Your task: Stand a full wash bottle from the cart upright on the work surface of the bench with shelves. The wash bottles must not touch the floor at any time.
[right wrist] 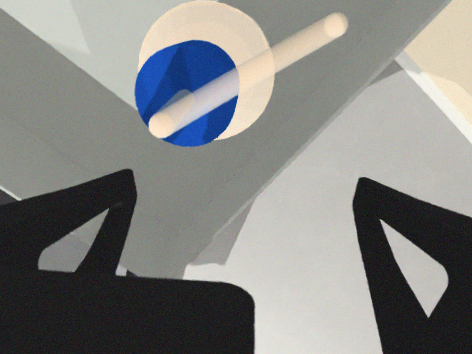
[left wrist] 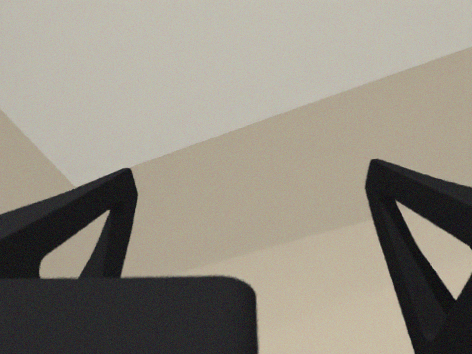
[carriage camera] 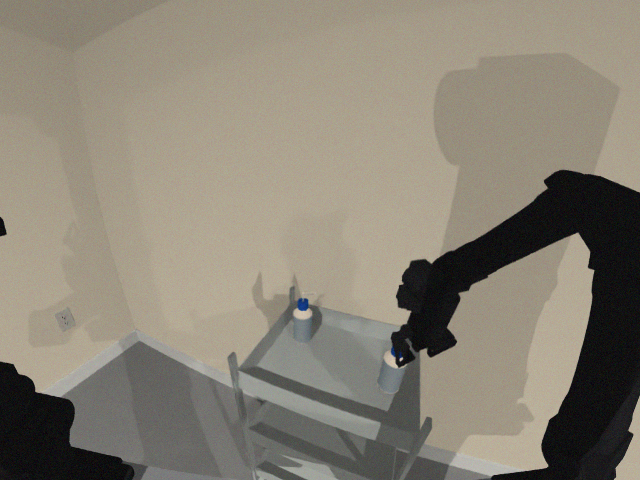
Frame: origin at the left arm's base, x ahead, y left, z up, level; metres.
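Where they show: left gripper, fingertip midpoint: [left wrist: 249, 177]; right gripper, fingertip midpoint: [right wrist: 244, 186] [carriage camera: 413, 360].
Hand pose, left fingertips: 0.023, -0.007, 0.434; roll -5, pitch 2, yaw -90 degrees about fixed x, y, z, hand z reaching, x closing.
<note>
Each offset is from my left fingertips to the top centre of the thing, as dx, dy, dz. Level surfaces: height alone.
Two wash bottles stand upright on the cart [carriage camera: 305, 404] [right wrist: 165, 215]. Each has a grey-blue lower body, cream shoulder and blue cap. One wash bottle {+0.480, -0.306, -0.414} [carriage camera: 302, 328] is at the cart's back left. The other wash bottle {+0.311, -0.549, -0.414} [carriage camera: 390, 377] [right wrist: 192, 62] is near its right edge, its cream spout pointing up and right in the right wrist view. My right gripper [carriage camera: 401, 353] [right wrist: 244, 186] is open and empty, at this bottle's cap in the carriage view; the cap lies above the fingertip line in the right wrist view. My left gripper [left wrist: 249, 177] is open and empty, facing wall and ceiling. The bench does not show.
The cart has raised tray rims, upright corner posts and lower shelves. A beige wall [carriage camera: 206, 155] stands behind it, with a room corner at the left and a wall outlet {+0.684, +0.975, -0.794} [carriage camera: 65, 319]. Grey floor {dz -1.251} [carriage camera: 108, 408] shows beside the cart.
</note>
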